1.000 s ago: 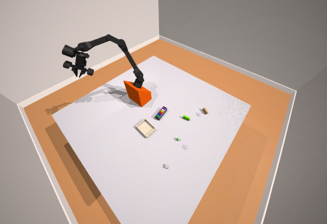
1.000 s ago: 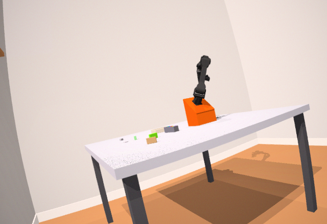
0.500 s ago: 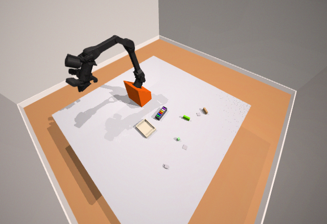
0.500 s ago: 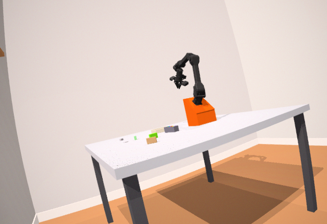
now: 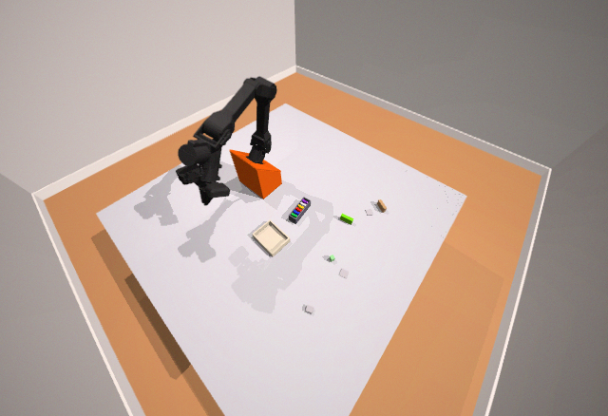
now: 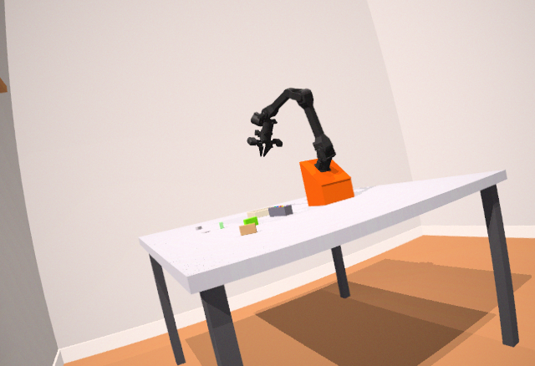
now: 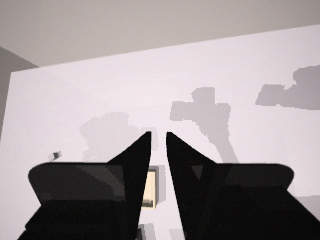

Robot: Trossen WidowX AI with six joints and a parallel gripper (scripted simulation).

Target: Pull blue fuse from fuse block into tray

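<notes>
Now: the blue fuse 300 mm to the left of my gripper tip, 270 mm below it and 140 mm ahead of it. The rest, counted from my gripper tip: red fuse: 310 mm to the left, 270 mm below, 130 mm ahead; green fuse: 280 mm to the left, 270 mm below, 140 mm ahead; beige tray: 290 mm below, 140 mm to the left, 130 mm ahead.
</notes>
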